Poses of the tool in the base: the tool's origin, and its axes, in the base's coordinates. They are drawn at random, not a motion.
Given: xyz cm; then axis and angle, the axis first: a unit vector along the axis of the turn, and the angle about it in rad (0 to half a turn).
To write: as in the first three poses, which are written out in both.
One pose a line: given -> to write
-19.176, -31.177, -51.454, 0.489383, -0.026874, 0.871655, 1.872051 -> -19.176, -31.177, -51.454, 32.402, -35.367, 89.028
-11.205, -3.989, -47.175, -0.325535, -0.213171, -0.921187, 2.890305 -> -11.205, -3.989, -47.175, 23.529, -40.042, -173.065
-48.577, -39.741, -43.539, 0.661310, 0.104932, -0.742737, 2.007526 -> -48.577, -39.741, -43.539, 53.449, 52.563, -70.858
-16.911, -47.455, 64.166, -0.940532, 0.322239, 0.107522, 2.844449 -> -16.911, -47.455, 64.166, -167.463, 16.988, -35.945
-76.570, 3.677, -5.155, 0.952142, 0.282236, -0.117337, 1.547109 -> -76.570, 3.677, -5.155, 87.688, 23.031, 9.069
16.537, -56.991, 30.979, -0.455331, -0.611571, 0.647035, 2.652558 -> 16.537, -56.991, 30.979, -95.631, 15.509, 120.733
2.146, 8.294, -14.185, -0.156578, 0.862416, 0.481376, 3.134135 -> 2.146, 8.294, -14.185, 122.908, 9.043, -164.346
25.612, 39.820, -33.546, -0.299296, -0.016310, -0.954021, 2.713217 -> 25.612, 39.820, -33.546, -6.515, -33.507, -152.348
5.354, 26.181, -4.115, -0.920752, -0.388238, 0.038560, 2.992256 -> 5.354, 26.181, -4.115, -170.399, 0.736, 45.788
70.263, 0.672, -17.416, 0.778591, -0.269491, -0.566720, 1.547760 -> 70.263, 0.672, -17.416, 70.044, 9.303, -51.430
